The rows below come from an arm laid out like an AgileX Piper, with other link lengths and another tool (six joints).
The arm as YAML. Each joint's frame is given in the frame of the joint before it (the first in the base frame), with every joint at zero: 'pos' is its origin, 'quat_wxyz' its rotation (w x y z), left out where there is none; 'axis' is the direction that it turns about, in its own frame. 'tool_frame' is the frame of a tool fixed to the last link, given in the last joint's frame.
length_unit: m
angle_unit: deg
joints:
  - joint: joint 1
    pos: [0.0, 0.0, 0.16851]
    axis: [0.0, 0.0, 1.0]
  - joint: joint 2
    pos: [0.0, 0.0, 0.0]
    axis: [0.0, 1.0, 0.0]
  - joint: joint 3
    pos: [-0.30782, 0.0, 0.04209]
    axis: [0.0, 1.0, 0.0]
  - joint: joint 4
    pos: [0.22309, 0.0, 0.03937]
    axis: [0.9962, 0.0, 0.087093]
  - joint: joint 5
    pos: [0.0, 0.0, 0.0]
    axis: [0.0, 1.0, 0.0]
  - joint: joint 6
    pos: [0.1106, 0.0, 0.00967]
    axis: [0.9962, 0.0, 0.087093]
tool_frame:
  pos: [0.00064, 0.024, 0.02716]
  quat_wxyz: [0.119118, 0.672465, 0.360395, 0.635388]
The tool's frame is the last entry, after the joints.
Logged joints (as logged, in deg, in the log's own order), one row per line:
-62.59, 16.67, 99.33, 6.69, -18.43, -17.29
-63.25, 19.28, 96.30, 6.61, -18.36, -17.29
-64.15, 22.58, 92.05, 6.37, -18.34, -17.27
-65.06, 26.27, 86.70, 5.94, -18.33, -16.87
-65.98, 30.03, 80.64, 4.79, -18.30, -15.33
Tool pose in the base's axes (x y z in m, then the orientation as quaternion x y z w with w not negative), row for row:
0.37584, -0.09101, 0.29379, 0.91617, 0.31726, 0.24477, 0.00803
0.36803, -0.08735, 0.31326, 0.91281, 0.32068, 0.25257, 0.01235
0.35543, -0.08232, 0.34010, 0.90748, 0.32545, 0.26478, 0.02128
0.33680, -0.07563, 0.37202, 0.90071, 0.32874, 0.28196, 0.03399
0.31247, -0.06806, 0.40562, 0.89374, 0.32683, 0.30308, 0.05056
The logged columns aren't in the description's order. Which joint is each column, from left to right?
Columns, left to right: joint 3, joint 5, joint 2, joint 4, joint 1, joint 6.
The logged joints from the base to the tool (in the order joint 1, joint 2, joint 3, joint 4, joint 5, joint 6), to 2 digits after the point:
-18.43, 99.33, -62.59, 6.69, 16.67, -17.29
-18.36, 96.30, -63.25, 6.61, 19.28, -17.29
-18.34, 92.05, -64.15, 6.37, 22.58, -17.27
-18.33, 86.70, -65.06, 5.94, 26.27, -16.87
-18.30, 80.64, -65.98, 4.79, 30.03, -15.33

